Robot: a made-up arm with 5 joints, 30 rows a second.
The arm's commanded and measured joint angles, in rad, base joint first. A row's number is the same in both.
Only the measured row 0 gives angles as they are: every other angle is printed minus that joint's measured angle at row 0.
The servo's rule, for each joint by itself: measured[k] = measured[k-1] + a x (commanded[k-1-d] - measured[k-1]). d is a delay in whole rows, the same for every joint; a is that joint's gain. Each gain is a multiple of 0.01, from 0.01 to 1. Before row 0 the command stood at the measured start. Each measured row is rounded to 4 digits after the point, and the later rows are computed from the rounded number. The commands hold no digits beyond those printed.
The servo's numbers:
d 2
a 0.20 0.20 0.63 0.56 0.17
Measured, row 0:
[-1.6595 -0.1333 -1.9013 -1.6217 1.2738]
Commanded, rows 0 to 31:
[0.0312 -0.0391 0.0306 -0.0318 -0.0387]
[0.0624 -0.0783 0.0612 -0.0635 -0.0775]
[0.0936 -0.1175 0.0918 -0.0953 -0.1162]
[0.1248 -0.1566 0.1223 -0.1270 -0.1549]
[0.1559 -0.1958 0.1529 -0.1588 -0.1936]
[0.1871 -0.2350 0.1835 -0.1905 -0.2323]
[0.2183 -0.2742 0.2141 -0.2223 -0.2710]
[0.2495 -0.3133 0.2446 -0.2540 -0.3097]
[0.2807 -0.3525 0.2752 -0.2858 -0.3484]
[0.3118 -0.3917 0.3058 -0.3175 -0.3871]
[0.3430 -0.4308 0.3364 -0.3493 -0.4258]
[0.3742 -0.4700 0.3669 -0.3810 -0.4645]
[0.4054 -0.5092 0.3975 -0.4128 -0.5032]
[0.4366 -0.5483 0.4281 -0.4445 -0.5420]
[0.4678 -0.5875 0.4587 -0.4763 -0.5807]
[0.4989 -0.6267 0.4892 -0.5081 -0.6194]
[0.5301 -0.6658 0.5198 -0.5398 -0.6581]
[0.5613 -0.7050 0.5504 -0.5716 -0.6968]
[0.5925 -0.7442 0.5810 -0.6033 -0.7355]
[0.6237 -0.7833 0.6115 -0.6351 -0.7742]
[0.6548 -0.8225 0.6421 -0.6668 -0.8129]
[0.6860 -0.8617 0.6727 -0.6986 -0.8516]
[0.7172 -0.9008 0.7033 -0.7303 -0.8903]
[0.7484 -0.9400 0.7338 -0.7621 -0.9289]
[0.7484 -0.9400 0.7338 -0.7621 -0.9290]
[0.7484 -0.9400 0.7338 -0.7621 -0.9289]
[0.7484 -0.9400 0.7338 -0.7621 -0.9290]
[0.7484 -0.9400 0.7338 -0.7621 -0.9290]
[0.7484 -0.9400 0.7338 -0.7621 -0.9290]
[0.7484 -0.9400 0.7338 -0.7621 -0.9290]
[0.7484 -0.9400 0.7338 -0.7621 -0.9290]
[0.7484 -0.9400 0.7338 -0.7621 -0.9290]
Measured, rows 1 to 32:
[0.0000 0.0000 0.0000 0.0000 0.0000]
[0.0000 0.0000 0.0000 0.0000 0.0000]
[0.0062 -0.0078 0.0193 -0.0178 -0.0066]
[0.0174 -0.0219 0.0457 -0.0434 -0.0187]
[0.0326 -0.0410 0.0747 -0.0725 -0.0353]
[0.0510 -0.0641 0.1047 -0.1030 -0.0556]
[0.0720 -0.0904 0.1351 -0.1342 -0.0791]
[0.0950 -0.1193 0.1656 -0.1657 -0.1051]
[0.1197 -0.1503 0.1962 -0.1974 -0.1333]
[0.1457 -0.1829 0.2267 -0.2291 -0.1633]
[0.1727 -0.2168 0.2573 -0.2609 -0.1948]
[0.2005 -0.2518 0.2879 -0.2926 -0.2275]
[0.2290 -0.2876 0.3185 -0.3244 -0.2612]
[0.2580 -0.3241 0.3490 -0.3561 -0.2958]
[0.2875 -0.3611 0.3796 -0.3879 -0.3311]
[0.3173 -0.3985 0.4102 -0.4196 -0.3670]
[0.3474 -0.4363 0.4408 -0.4514 -0.4033]
[0.3777 -0.4744 0.4713 -0.4832 -0.4400]
[0.4082 -0.5127 0.5019 -0.5149 -0.4771]
[0.4388 -0.5512 0.5325 -0.5467 -0.5144]
[0.4695 -0.5898 0.5631 -0.5784 -0.5520]
[0.5003 -0.6285 0.5936 -0.6102 -0.5898]
[0.5312 -0.6673 0.6242 -0.6419 -0.6277]
[0.5622 -0.7062 0.6548 -0.6737 -0.6658]
[0.5932 -0.7451 0.6854 -0.7054 -0.7040]
[0.6242 -0.7841 0.7159 -0.7372 -0.7422]
[0.6490 -0.8153 0.7272 -0.7511 -0.7740]
[0.6689 -0.8402 0.7314 -0.7573 -0.8003]
[0.6848 -0.8602 0.7329 -0.7600 -0.8222]
[0.6975 -0.8762 0.7335 -0.7612 -0.8404]
[0.7077 -0.8890 0.7337 -0.7617 -0.8555]
[0.7158 -0.8992 0.7338 -0.7619 -0.8680]

